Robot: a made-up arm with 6 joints.
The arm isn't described. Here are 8 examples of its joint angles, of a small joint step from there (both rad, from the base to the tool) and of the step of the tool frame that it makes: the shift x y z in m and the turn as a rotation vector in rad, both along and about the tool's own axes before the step.
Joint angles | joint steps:
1: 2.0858 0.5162 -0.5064 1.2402 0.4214 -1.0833 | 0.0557 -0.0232 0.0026 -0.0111 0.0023 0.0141
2: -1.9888 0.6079 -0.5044 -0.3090 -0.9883 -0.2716 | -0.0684 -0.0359 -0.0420 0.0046 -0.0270 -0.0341
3: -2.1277 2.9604 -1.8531 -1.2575 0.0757 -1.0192 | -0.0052 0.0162 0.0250 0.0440 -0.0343 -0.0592
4: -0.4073 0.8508 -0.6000 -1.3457 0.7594 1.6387 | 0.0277 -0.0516 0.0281 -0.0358 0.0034 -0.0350
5: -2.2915 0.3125 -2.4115 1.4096 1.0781 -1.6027 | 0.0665 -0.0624 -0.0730 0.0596 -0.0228 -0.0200
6: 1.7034 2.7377 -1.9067 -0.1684 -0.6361 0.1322 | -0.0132 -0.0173 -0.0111 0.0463 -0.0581 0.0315
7: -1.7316 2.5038 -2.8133 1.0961 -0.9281 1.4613 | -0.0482 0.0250 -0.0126 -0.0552 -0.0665 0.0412
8: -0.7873 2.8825 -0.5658 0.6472 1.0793 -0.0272 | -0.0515 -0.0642 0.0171 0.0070 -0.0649 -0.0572
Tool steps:
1: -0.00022 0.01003 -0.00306 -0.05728 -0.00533 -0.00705
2: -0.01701 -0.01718 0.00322 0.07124 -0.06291 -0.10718
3: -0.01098 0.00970 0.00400 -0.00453 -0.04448 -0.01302
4: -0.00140 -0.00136 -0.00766 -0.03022 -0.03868 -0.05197
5: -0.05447 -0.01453 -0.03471 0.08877 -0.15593 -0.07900
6: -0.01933 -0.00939 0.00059 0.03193 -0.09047 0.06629
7: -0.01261 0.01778 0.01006 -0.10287 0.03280 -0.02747
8: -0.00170 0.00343 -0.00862 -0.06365 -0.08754 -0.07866
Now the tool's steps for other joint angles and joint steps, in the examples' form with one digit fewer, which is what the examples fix.
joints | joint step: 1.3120 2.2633 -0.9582 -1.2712 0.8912 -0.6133 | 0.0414 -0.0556 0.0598 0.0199 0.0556 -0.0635
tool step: 0.0028 0.0113 -0.0134 -0.0180 0.0407 -0.0816
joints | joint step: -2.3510 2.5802 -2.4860 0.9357 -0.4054 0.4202 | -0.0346 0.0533 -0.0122 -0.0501 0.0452 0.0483
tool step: -0.0055 -0.0289 0.0045 0.0469 0.0254 -0.0173
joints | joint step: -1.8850 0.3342 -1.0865 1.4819 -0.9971 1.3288 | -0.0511 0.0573 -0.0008 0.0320 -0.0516 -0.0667
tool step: -0.0109 -0.0060 0.0039 -0.0723 -0.0478 -0.1196
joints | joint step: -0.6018 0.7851 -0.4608 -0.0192 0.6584 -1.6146 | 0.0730 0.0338 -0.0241 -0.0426 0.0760 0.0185
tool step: -0.0079 0.0035 0.0011 -0.0821 -0.0190 -0.0733
